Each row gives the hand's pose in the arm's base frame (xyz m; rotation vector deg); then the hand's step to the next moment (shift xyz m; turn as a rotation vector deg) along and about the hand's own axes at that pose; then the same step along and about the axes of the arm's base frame.
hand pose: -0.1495 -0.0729 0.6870 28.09 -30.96 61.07
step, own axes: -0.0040 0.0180 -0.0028 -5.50 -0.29 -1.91
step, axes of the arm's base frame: -0.0174 0.0063 -0.0026 -1.49 -2.67 -4.96
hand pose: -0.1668 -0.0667 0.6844 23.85 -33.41 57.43
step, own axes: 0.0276 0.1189 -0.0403 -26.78 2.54 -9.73
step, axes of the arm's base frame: -0.0821 0.0987 -0.0065 -10.60 -10.86 -24.25
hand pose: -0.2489 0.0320 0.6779 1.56 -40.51 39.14
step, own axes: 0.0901 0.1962 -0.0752 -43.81 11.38 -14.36
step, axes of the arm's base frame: -0.0209 0.2237 -0.0423 -22.50 -12.49 -39.91
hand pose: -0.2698 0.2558 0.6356 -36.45 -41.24 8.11
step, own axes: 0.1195 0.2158 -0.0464 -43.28 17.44 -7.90
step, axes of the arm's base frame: 0.1398 0.1902 -0.0853 -25.77 -4.24 -39.47
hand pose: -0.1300 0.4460 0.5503 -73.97 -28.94 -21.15
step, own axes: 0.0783 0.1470 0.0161 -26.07 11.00 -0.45
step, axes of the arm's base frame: 0.1408 0.0528 -0.0735 -15.90 1.74 -23.34
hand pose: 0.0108 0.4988 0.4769 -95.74 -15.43 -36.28
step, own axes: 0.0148 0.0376 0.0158 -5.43 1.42 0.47
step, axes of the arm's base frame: 0.0354 0.0049 -0.0246 -3.61 1.09 -4.18
